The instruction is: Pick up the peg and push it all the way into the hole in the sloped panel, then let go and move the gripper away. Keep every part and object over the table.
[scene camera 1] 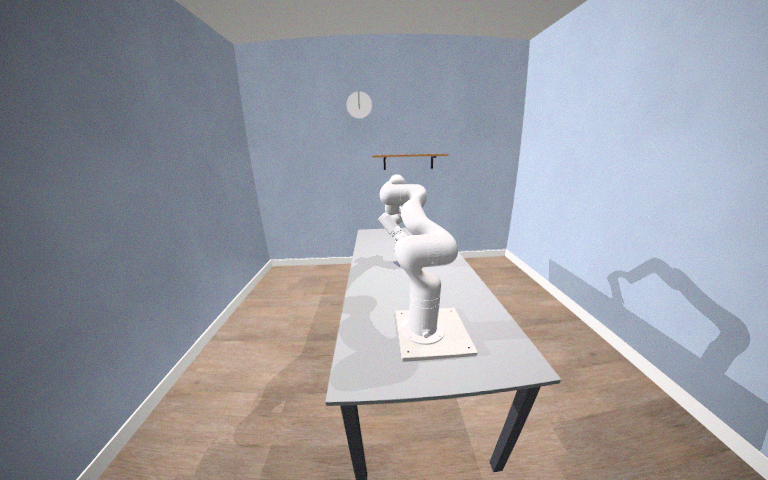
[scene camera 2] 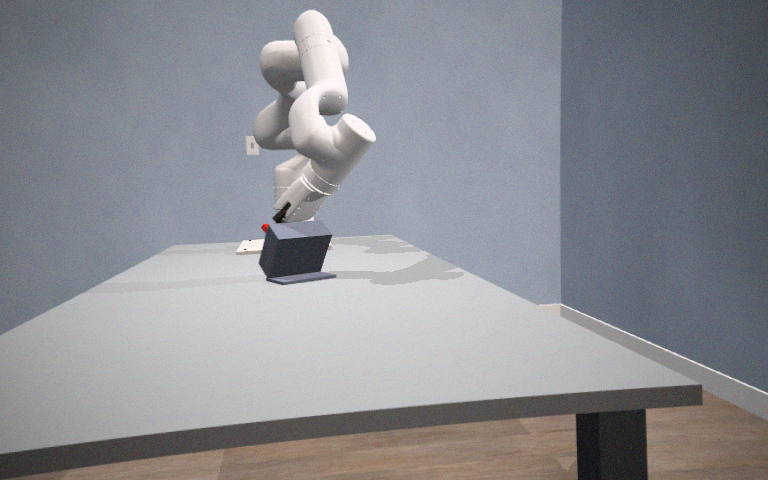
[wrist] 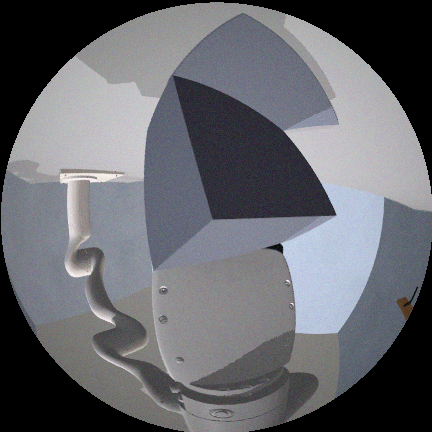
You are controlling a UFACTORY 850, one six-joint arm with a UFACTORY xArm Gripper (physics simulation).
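Note:
The dark blue-grey block with the sloped panel [scene camera 2: 294,252] [wrist: 241,160] stands on its flat foot [scene camera 2: 303,277] on the table. Its sloped face and the hole point away from scene camera 2 and are hidden. The red peg [scene camera 2: 265,228] shows only as a small red end at the block's upper left corner; the rest is behind the block. My gripper [scene camera 2: 278,218] is shut on the peg and tilts down against the block's top back edge. In the wrist view the gripper body [wrist: 223,314] hides the fingers and the peg. In scene camera 1 the arm [scene camera 1: 422,248] hides the block.
The grey table [scene camera 2: 382,333] [scene camera 1: 373,343] carries the arm's white base plate [scene camera 1: 458,345] [scene camera 2: 250,246] behind the block. The table's edges fall off at the front and the right. A wall shelf [scene camera 1: 410,155] and a clock [scene camera 1: 359,105] are on the far wall.

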